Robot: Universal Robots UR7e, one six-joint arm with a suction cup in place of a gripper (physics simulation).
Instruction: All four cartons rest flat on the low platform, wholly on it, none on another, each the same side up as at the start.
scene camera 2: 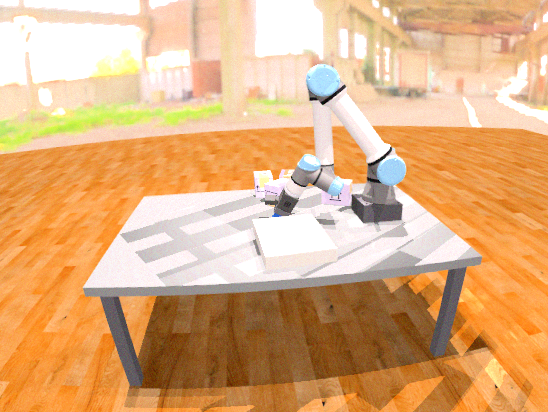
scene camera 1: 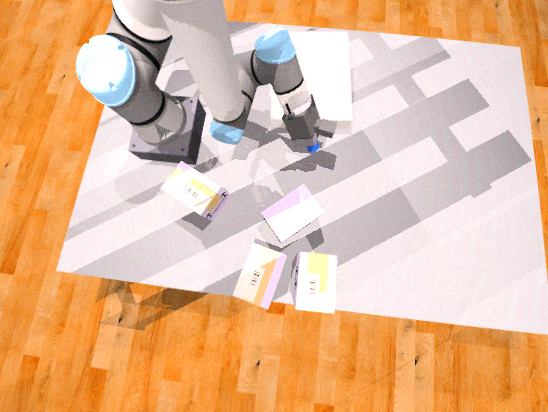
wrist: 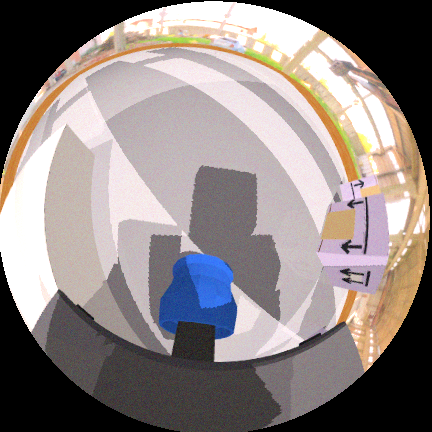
The suction cup (wrist: 200, 292) holds nothing. The cup is 23 cm from the middle of a low white platform (scene camera 1: 323, 56), level with it.
The low white platform is seen too in scene camera 2 (scene camera 2: 289, 241) and in the wrist view (wrist: 54, 240).
